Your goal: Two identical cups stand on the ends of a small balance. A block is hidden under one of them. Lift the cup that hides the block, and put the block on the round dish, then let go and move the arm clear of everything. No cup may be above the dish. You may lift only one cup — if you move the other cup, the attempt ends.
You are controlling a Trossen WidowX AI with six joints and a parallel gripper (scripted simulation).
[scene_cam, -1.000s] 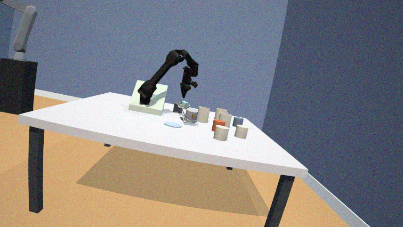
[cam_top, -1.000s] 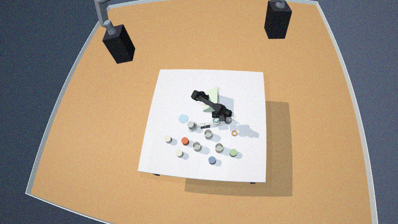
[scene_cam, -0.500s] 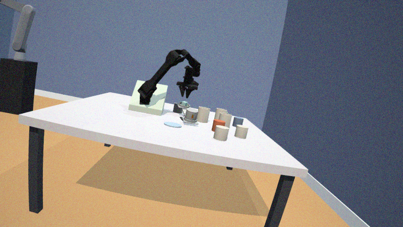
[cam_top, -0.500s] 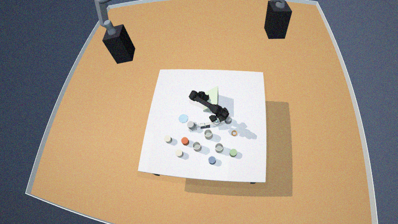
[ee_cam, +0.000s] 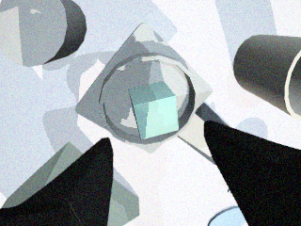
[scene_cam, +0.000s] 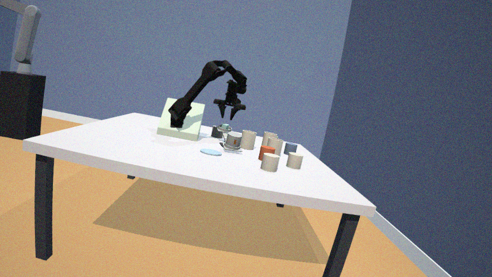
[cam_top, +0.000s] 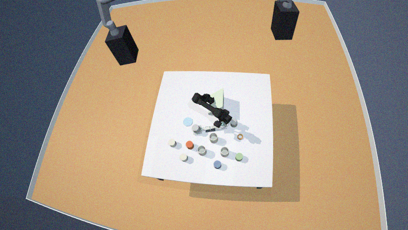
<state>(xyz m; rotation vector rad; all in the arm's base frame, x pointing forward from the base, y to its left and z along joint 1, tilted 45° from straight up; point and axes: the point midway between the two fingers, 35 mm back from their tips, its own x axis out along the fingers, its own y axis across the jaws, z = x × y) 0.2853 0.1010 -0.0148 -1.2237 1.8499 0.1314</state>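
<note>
Now: the teal block 50 mm below my gripper tip. Round my gripper tip: orange cylinder: 180 mm ahead, 350 mm to the right, 90 mm below; grey cup: 20 mm behind, 140 mm to the left, 90 mm below; pale blue dish: 100 mm behind, 350 mm to the right, 130 mm below.
</note>
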